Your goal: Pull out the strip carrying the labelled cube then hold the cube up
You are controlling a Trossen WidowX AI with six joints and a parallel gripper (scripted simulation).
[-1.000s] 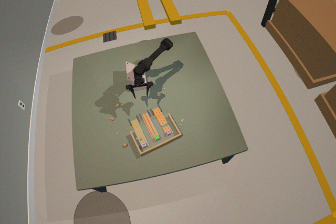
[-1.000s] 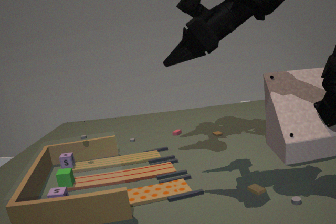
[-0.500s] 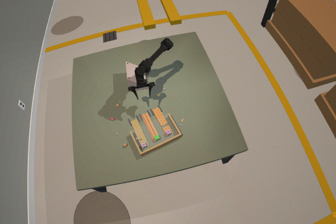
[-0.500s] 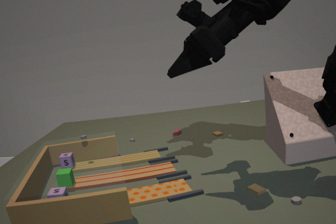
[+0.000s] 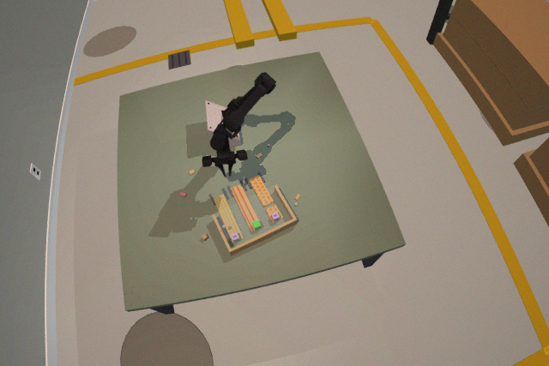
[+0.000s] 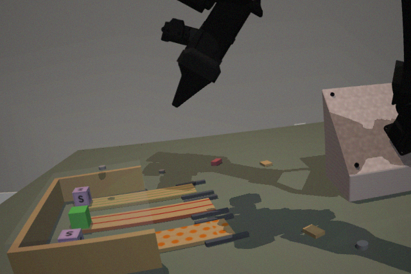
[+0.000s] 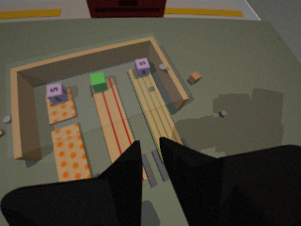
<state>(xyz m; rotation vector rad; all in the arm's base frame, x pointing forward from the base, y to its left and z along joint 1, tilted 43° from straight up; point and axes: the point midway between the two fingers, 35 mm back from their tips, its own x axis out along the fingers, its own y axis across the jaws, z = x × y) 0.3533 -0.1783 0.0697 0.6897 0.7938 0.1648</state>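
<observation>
Now: gripper tip 8 cm past the pink block, 23 cm to the left of it and 18 cm above it.
</observation>
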